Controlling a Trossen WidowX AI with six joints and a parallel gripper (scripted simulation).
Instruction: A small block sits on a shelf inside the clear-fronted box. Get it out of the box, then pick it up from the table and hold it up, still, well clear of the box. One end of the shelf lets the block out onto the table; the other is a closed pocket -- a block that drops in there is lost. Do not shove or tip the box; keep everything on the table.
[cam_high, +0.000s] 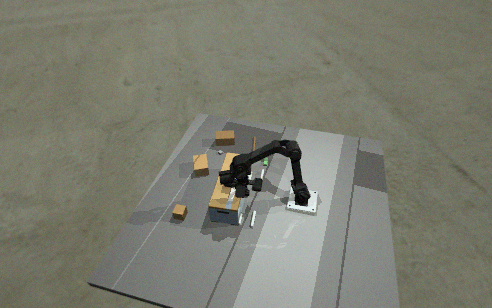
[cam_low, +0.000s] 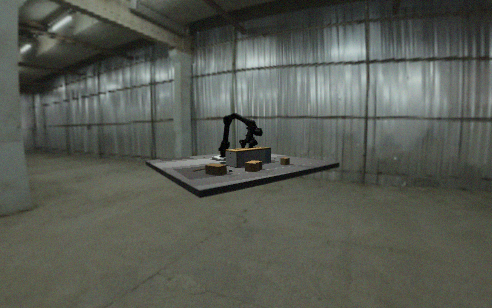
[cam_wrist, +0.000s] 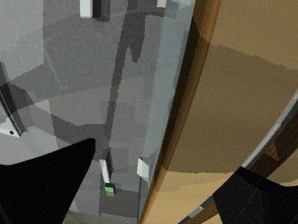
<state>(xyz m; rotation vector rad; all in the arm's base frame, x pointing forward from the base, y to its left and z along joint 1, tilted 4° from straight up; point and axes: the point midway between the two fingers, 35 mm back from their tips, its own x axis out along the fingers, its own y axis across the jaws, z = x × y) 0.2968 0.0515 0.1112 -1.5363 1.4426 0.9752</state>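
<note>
Now: gripper tip 50 mm short of the blue block, 30 mm to the left of it and 10 mm above it. From my gripper tip the other things lie so: green patch: 310 mm to the right, 90 mm below, 60 mm behind; thin stick: 430 mm to the right, 90 mm below, 30 mm ahead.
</note>
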